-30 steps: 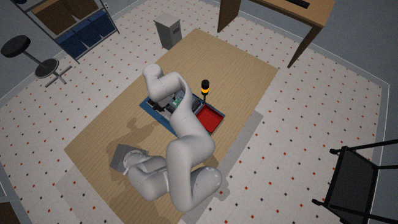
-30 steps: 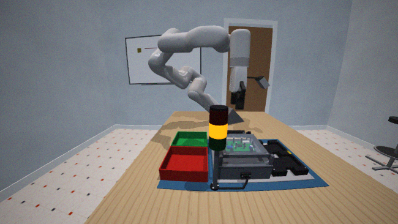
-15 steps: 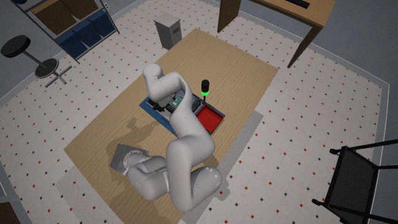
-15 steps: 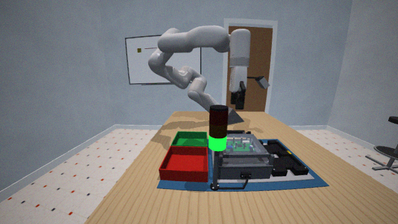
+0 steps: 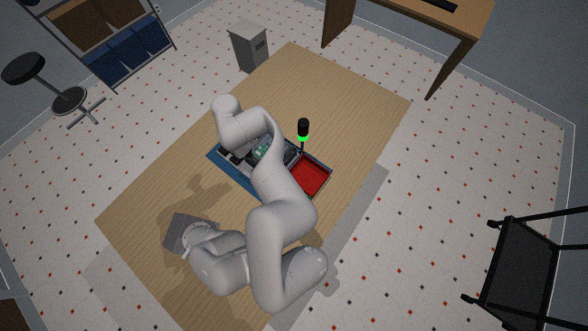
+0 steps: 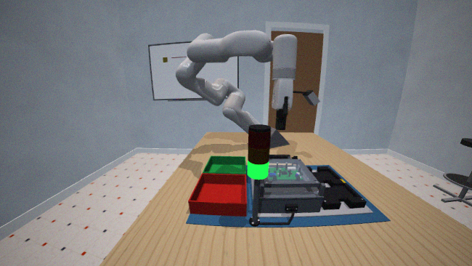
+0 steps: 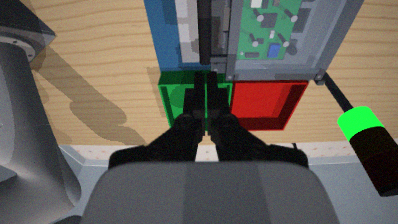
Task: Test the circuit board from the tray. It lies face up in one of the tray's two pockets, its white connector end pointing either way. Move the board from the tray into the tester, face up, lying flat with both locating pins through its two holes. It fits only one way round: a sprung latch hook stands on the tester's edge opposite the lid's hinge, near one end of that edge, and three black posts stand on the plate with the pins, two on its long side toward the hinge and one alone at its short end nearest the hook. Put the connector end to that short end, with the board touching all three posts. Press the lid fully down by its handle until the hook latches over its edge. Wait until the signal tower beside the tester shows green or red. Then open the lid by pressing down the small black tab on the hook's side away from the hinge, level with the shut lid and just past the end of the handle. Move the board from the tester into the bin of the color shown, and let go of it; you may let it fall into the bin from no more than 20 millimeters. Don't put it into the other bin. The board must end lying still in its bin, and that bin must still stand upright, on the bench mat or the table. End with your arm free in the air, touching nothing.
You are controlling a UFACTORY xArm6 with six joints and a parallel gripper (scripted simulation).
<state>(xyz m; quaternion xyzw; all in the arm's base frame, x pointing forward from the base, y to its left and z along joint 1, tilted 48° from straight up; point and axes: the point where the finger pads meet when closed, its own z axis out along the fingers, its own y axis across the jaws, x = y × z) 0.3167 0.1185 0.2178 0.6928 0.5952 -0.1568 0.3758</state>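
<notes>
The black latch hook lies 4 cm ahead of my hand, 5 cm to the left of it and 13 cm below it. Round my hand: clear lid 8 cm ahead, 2 cm to the right, 13 cm below; then green circuit board 8 cm ahead, 2 cm to the right, 15 cm below; then plate 9 cm ahead, 2 cm to the right, 15 cm below.
</notes>
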